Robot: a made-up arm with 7 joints.
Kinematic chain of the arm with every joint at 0, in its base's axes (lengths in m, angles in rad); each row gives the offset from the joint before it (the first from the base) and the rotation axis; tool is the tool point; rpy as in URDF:
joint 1: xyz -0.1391 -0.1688 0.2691 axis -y
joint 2: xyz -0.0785 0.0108 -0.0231 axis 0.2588 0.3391 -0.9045
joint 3: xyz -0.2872 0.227 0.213 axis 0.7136 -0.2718 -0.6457
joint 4: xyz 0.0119 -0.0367 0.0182 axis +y
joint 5: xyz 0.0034 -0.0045 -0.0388 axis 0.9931 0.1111 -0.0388
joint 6: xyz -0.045 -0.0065 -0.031 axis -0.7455 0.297 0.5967
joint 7: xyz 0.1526 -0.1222 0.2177 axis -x
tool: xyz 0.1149 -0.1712 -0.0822 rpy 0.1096 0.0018 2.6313
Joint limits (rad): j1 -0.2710..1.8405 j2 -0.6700..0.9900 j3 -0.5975..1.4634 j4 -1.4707..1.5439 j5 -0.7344..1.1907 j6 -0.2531..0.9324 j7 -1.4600..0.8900
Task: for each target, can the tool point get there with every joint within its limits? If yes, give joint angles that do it. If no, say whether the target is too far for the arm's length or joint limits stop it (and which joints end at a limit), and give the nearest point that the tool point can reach.
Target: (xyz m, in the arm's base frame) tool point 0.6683 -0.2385 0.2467
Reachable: no: joint limits stop it (at a limit: joint 1, joint 2, joint 3, joint 6, joint 7) | nearest point 0.3414 -0.1891 0.0547 | short by 0.382 m
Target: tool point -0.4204 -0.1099 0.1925
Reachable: yes | joints -0.0831 0.4875 0.6553 1.0406 0.3659 0.2333 0.3432
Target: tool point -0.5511 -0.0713 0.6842
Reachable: yes | joints -0.0592 0.8044 1.0194 -1.0107 0.1955 0.5085 0.0486
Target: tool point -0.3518 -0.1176 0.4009
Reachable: yes | joints 0.0238 -0.4022 1.1967 -0.0738 1.0459 0.6429 -1.2586
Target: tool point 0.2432 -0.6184 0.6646
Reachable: no: joint limits stop it (at a limit: joint 1, joint 2, joint 3, joint 4, joint 5, joint 7) | nearest point 0.1049 -0.3748 0.6136 | short by 0.285 m
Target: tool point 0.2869 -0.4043 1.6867
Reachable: no: too far | nearest point 0.0443 -0.1102 0.9642 | short by 0.817 m
